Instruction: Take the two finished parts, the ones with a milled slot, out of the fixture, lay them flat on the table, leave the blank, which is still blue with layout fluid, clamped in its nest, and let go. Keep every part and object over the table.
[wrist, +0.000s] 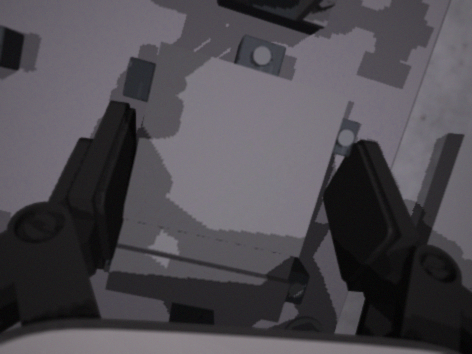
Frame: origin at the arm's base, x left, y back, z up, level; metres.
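Seen in the pictures: gripper, fingertip midpoint: (241, 153).
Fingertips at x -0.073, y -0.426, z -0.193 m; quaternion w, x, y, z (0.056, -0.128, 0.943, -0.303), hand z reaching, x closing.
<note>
Offsets run from my fingertips to a thing's top centre. "spot": to the spot under its first point. Level surfaces: height alone.
My gripper (241, 153) is shut on a pale grey part, with a finger against its left and right sides. The part @[dx +0.001, dy +0.014, dz +0.013 m] (250, 160) is wide and flat-topped, fills the middle of the wrist view and shows no blue. A thin dark line crosses it near its lower edge; whether this is the milled slot I cannot tell. It sits among small dark blocks on the pale fixture plate @[spot: dx +0.060, dy +0.027, dz -0.009 m] (55, 150). Whether it still rests on the plate is hard to tell. The blue blank cannot be made out in the wrist view.
Locating blocks stand behind the part @[spot: dx +0.014, dy -0.029, dz +0.008 m] (242, 52), at its upper left (140, 79) and beside the right fingertip (346, 137). Another block @[spot: dx +0.081, dy +0.000, dz -0.002 m] (11, 48) is at the far left. A dark object @[spot: dx +0.008, dy -0.047, dz +0.002 m] (280, 11) is cut off at the top. Speckled grey surface @[dz -0.024 m] (442, 80) lies beyond the plate's right edge.
</note>
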